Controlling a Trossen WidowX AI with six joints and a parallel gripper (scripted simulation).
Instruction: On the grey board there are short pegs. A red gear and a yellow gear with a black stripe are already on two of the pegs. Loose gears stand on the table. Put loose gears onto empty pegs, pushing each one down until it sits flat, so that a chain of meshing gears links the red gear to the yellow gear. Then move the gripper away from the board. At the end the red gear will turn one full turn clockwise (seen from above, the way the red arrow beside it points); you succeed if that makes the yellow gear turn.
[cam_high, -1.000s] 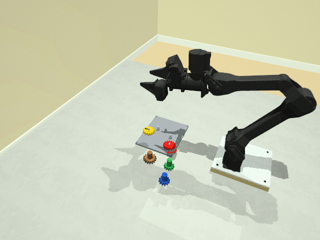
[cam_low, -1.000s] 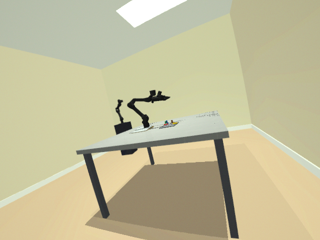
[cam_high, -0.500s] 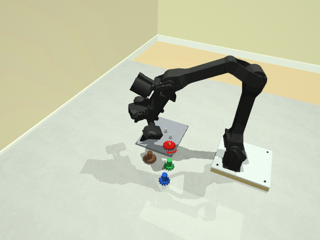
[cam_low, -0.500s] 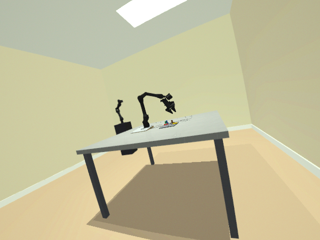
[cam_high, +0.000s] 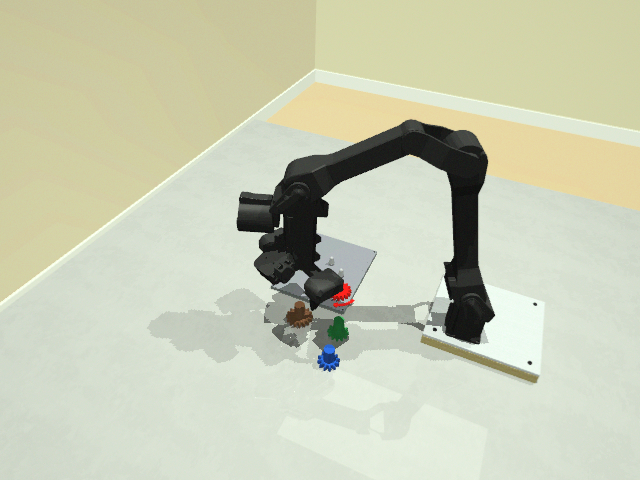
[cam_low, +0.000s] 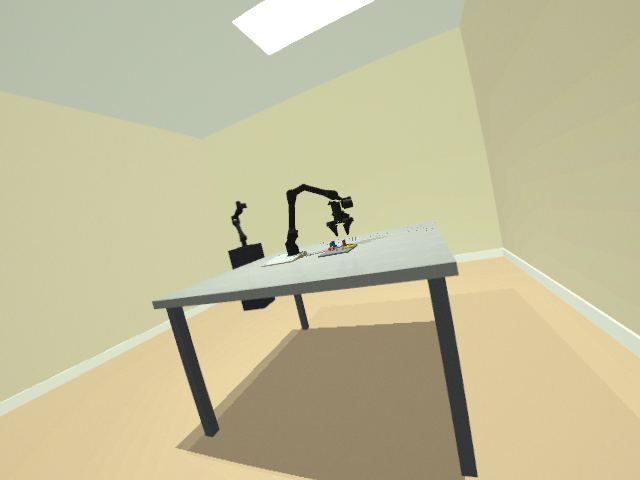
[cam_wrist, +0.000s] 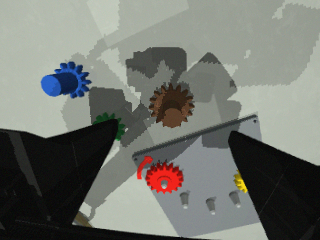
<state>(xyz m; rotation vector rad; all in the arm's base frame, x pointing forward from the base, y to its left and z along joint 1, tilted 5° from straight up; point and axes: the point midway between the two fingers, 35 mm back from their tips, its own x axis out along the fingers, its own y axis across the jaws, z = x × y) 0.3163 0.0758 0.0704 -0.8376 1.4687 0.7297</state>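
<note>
The brown gear is 50 mm below my gripper tip. From my gripper tip the other things lie so: green gear 90 mm behind, 10 mm to the left, 50 mm below; then red arrow 70 mm behind, 60 mm to the right, 60 mm below; then red gear 60 mm behind, 90 mm to the right, 50 mm below.
</note>
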